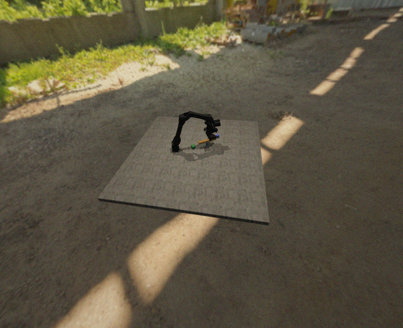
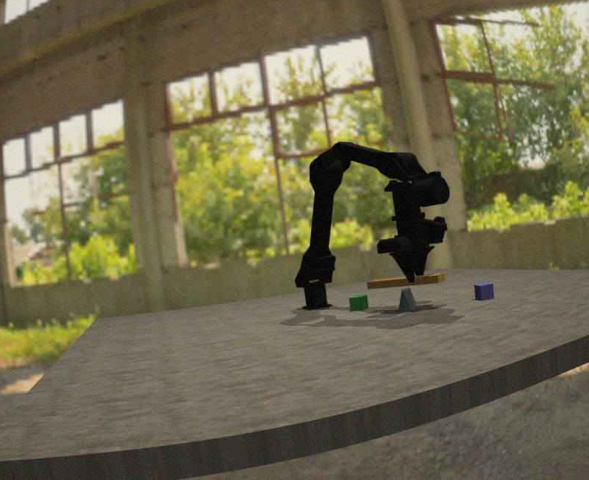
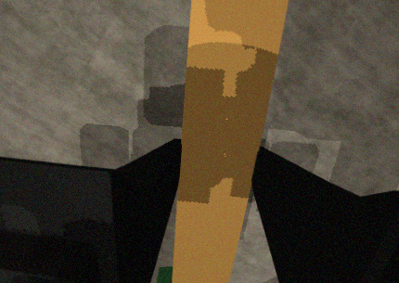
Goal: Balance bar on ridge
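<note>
The bar lies 3 cm behind my gripper tip and 1 cm to the right of it. Round my gripper tip: green cube: 16 cm behind, 8 cm to the right, 5 cm below; blue cube: 6 cm ahead, 14 cm to the left, 5 cm below.
</note>
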